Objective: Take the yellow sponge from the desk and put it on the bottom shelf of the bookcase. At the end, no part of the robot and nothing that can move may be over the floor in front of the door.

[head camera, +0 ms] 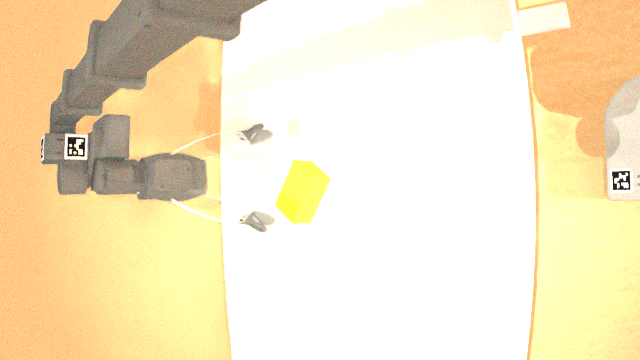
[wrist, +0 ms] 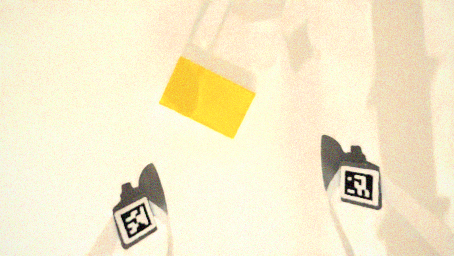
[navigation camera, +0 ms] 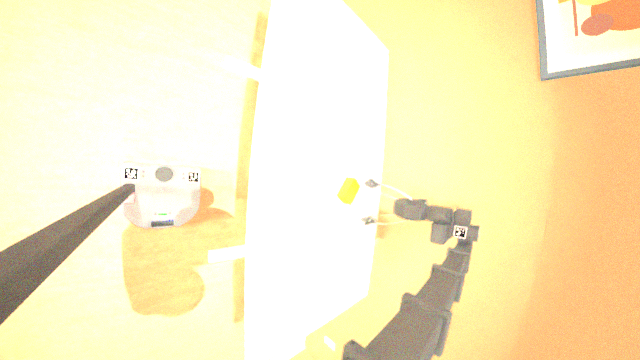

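Pixels of known places: gripper, fingertip midpoint: (head camera: 270,177) (navigation camera: 363,200); robot's base at its link origin: (navigation camera: 164,173).
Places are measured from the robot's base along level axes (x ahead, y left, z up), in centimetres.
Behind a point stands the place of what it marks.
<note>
The yellow sponge (head camera: 303,192) @[x 0.3, y -62.1, z 76.5 cm] (navigation camera: 348,190) @[x 0.7, y -61.8, z 76.5 cm] (wrist: 207,97) lies on the white desk (head camera: 400,250) @[x 10.0, y -44.4, z 72.1 cm] (navigation camera: 310,125) @[x 23.7, y -42.0, z 72.0 cm] (wrist: 65,125), nearer the desk's far long edge, turned at a slant to the fingers. My gripper (head camera: 258,177) @[x -2.2, y -58.8, z 86.4 cm] (navigation camera: 370,201) @[x -2.2, y -58.8, z 86.4 cm] (wrist: 239,167) @[x -2.2, y -58.8, z 86.4 cm] is open, with nothing between its fingers. Its fingertips are over the desk's far edge strip and point towards the sponge, a short way apart from it. In the wrist view the sponge is beyond the fingertips, left of the middle between them. The height of the fingertips above the desk is hard to tell. The bookcase does not show.
My telescoping arm (head camera: 120,55) @[x -8.5, y -29.7, z 121.1 cm] (navigation camera: 415,320) @[x -8.3, y -19.2, z 119.7 cm] reaches past the desk's end, and the wrist is beyond the far edge. My base (head camera: 622,140) @[x -10.0, y -12.2, z 16.0 cm] (navigation camera: 165,202) @[x -13.3, y -1.1, z 16.0 cm] stands on the floor at the desk's near side. A framed picture (navigation camera: 544,50) @[x 63.2, y -99.6, z 141.2 cm] hangs on the wall. A desk leg (head camera: 545,19) (navigation camera: 225,253) sticks out at the near edge.
</note>
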